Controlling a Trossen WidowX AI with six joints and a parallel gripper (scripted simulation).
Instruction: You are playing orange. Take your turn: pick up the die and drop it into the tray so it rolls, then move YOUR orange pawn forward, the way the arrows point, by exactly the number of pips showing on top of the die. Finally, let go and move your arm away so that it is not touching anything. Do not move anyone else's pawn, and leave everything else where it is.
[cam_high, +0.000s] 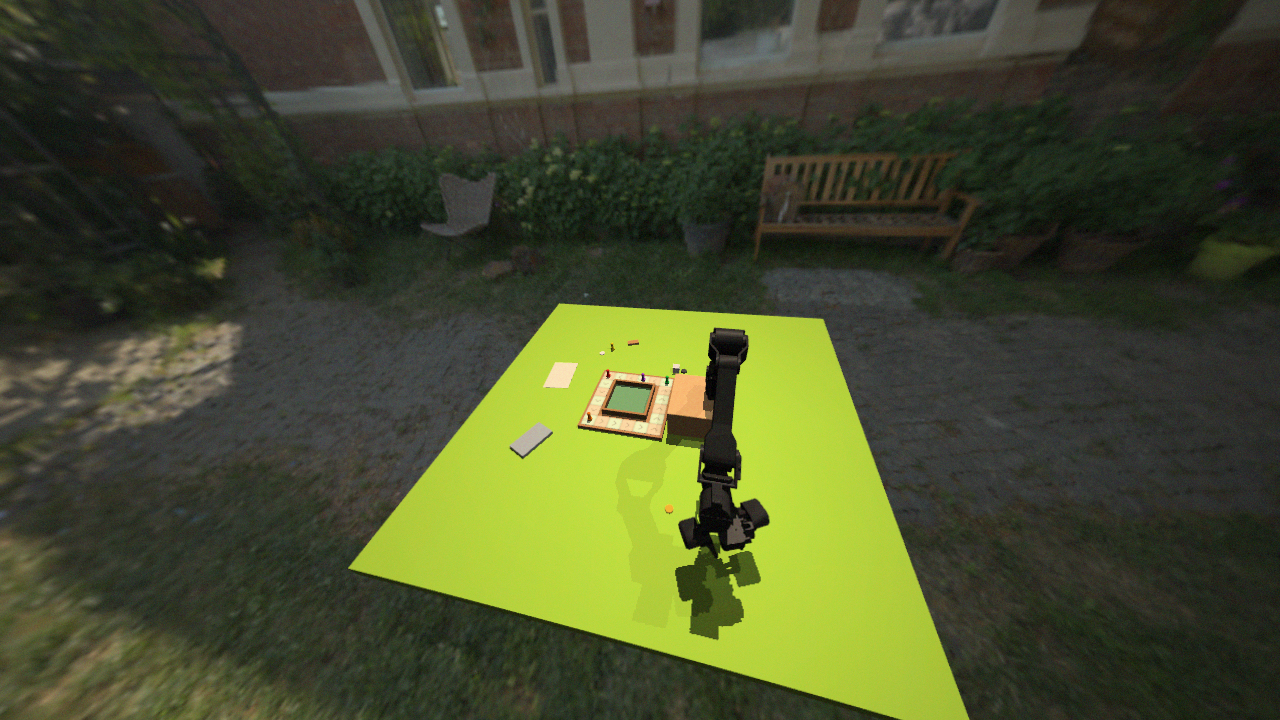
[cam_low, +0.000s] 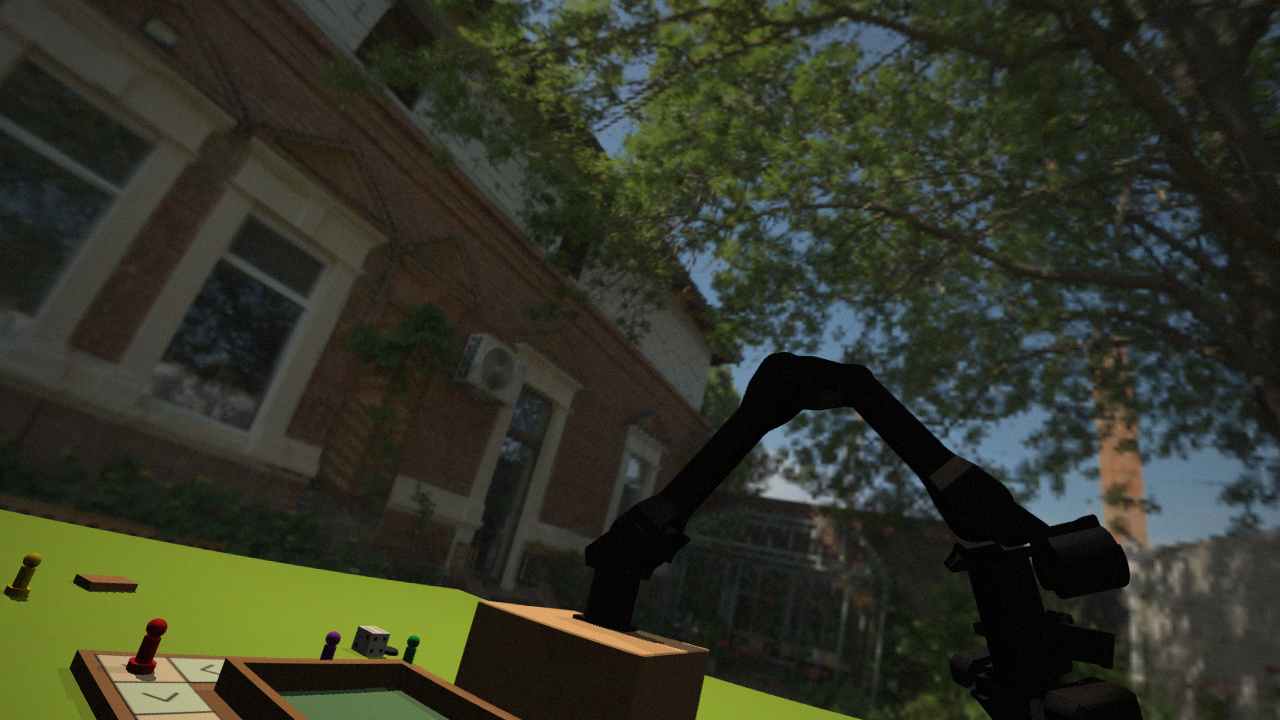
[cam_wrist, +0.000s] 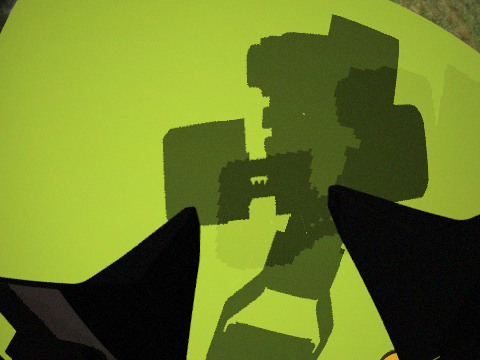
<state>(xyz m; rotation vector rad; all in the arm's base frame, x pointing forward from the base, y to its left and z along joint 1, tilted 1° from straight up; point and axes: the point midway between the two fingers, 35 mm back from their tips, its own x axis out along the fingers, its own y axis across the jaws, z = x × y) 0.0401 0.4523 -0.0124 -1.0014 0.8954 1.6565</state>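
Now: the purple pawn 210 mm ahead of my gripper tip, 620 mm to the right of it and 30 mm below it. Round my gripper tip: green pawn (120 mm ahead, 600 mm to the right, 30 mm below); then green tray (260 mm ahead, 520 mm to the right, 50 mm below); then orange pawn (390 mm ahead, 430 mm to the right, 30 mm below).
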